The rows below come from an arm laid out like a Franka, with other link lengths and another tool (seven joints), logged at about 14 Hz.
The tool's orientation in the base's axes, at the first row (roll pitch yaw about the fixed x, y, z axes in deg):
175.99, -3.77, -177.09
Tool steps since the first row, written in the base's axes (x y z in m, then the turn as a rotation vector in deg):
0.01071, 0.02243, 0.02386, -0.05, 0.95, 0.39
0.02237, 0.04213, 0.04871, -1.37, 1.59, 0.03
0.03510, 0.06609, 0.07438, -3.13, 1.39, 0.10
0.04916, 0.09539, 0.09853, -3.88, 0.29, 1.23
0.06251, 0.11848, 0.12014, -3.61, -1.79, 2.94
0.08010, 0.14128, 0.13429, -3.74, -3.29, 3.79
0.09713, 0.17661, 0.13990, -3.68, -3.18, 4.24
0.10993, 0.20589, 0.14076, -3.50, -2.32, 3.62
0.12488, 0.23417, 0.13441, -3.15, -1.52, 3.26
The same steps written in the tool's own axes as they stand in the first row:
-0.01024, 0.02352, -0.02300, 0.03, 0.98, -0.32
-0.02122, 0.04435, -0.04723, 1.29, 1.65, 0.17
-0.03344, 0.06943, -0.07207, 3.06, 1.54, 0.21
-0.04734, 0.09967, -0.09513, 3.93, 0.55, -0.94
-0.06040, 0.12357, -0.11602, 3.88, -1.41, -2.80
-0.07815, 0.14647, -0.12981, 4.14, -2.84, -3.73
-0.09654, 0.18128, -0.13422, 4.11, -2.70, -4.18
-0.11073, 0.20993, -0.13401, 3.84, -1.90, -3.52
-0.12747, 0.23698, -0.12684, 3.43, -1.14, -3.13

